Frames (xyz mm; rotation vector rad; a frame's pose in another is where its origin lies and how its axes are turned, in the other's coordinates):
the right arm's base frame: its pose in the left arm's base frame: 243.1 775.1 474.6 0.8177 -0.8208 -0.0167
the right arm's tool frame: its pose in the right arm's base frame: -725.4 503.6 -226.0 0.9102 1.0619 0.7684
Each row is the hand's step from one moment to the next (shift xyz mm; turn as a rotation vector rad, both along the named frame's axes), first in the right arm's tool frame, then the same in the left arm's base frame.
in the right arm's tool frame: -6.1 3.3 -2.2 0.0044 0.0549 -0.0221
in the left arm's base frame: -5.2 -4.1 -3.0 -0.0547 0.0031 0.0227
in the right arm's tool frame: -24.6 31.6 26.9 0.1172 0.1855 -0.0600
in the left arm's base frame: -14.0 -42.7 17.7 -0.1540 0.0795 0.1474
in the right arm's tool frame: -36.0 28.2 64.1 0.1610 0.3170 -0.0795
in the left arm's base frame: 8.2 -72.9 28.7 -0.2580 0.0922 0.2401
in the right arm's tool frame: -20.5 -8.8 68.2 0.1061 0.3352 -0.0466
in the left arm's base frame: 42.7 -54.5 18.9 -0.2646 0.0262 0.2347
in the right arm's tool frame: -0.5 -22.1 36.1 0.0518 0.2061 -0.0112
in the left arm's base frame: 38.4 -16.7 6.2 -0.1553 -0.0046 0.1454
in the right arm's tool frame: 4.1 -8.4 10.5 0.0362 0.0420 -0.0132
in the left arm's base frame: 13.6 -1.1 3.3 -0.0325 0.0251 0.0395
